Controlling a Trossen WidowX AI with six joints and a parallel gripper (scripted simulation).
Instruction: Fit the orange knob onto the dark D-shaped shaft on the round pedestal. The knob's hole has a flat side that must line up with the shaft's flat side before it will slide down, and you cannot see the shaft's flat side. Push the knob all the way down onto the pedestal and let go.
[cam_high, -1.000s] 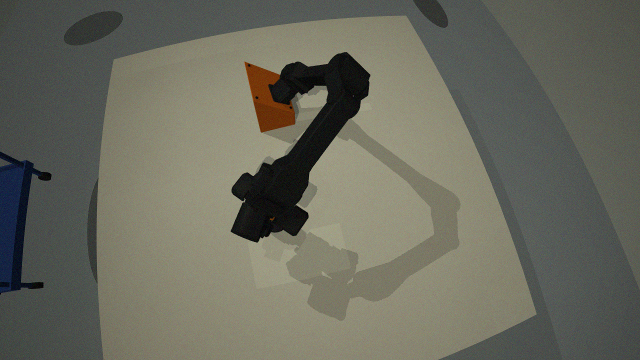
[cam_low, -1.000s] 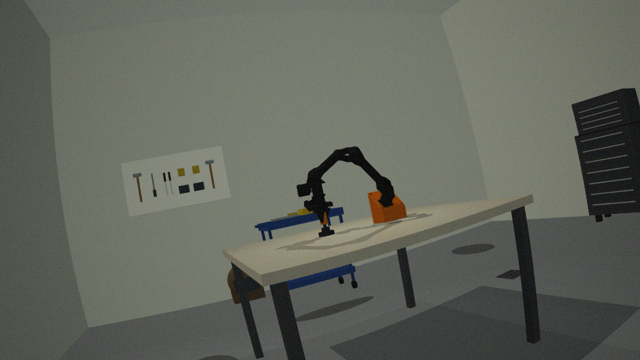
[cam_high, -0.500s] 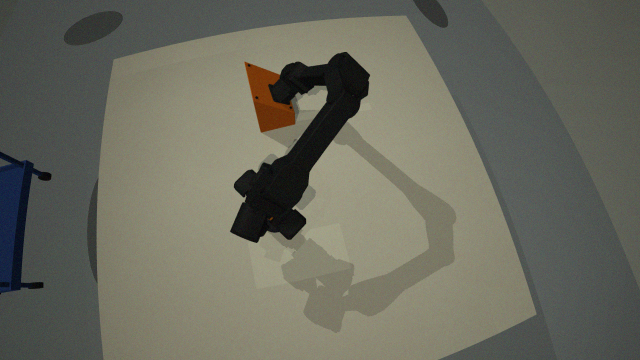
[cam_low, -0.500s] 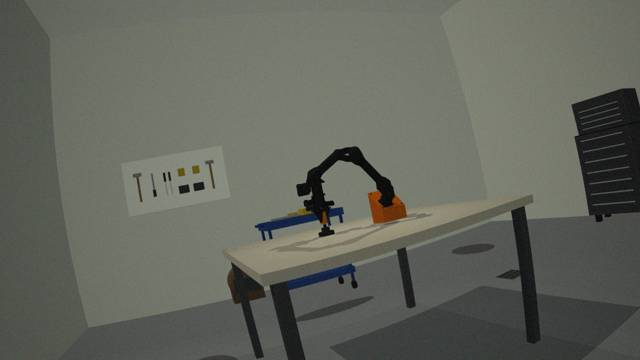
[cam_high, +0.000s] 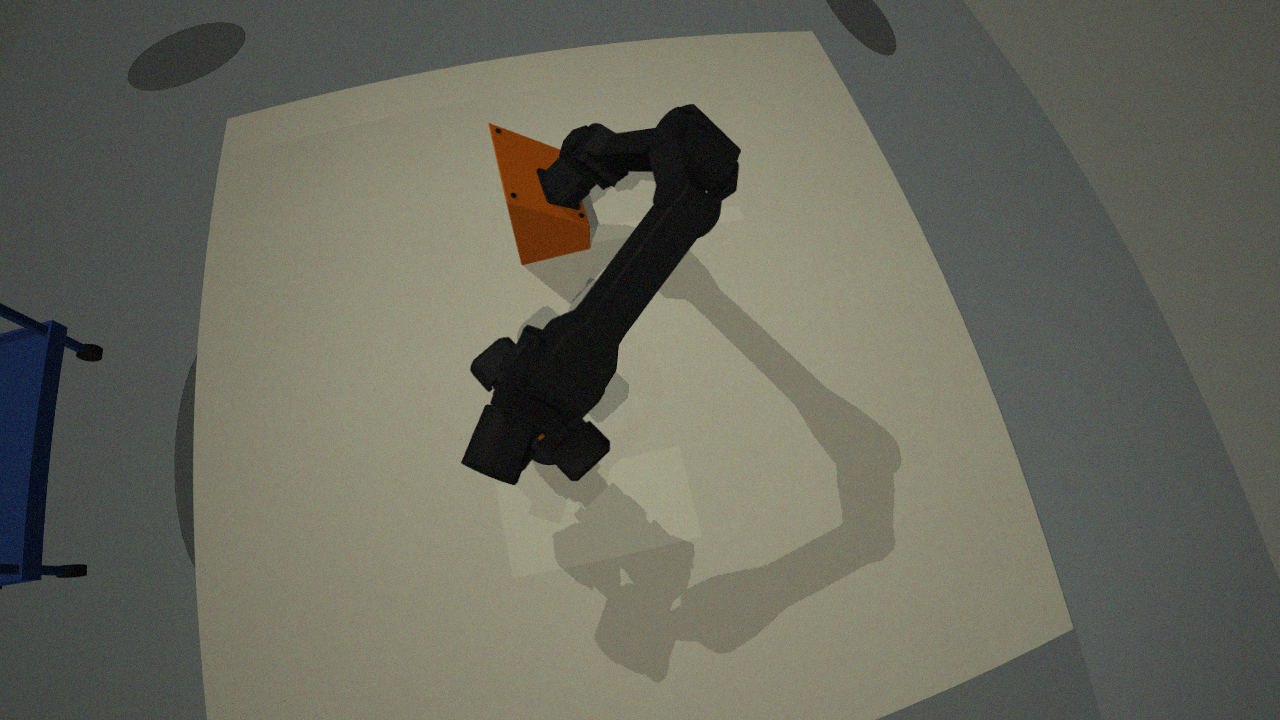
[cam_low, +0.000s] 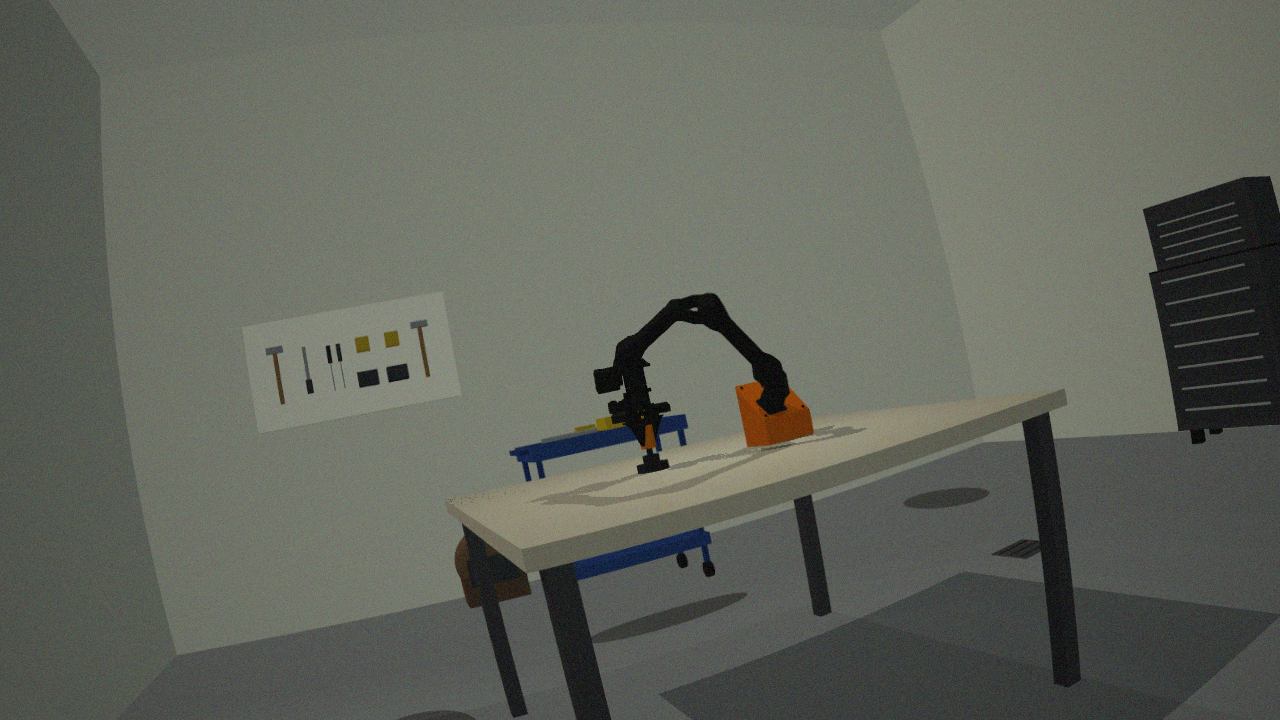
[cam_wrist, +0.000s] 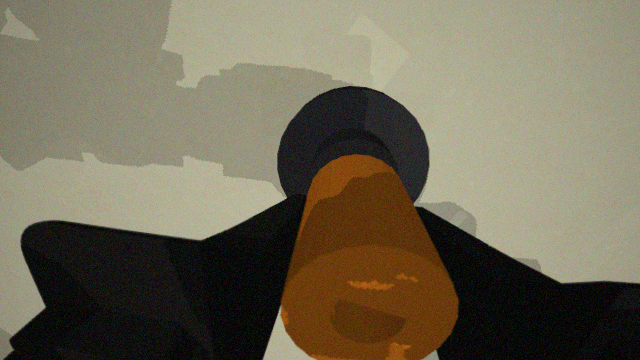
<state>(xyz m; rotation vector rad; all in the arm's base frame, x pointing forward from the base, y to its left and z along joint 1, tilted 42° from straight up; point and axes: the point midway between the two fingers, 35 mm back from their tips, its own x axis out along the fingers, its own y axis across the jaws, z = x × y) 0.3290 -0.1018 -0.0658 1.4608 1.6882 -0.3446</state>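
My gripper tip is now 20 mm below the orange knob. Round my gripper tip: dark round pedestal (40 mm below).
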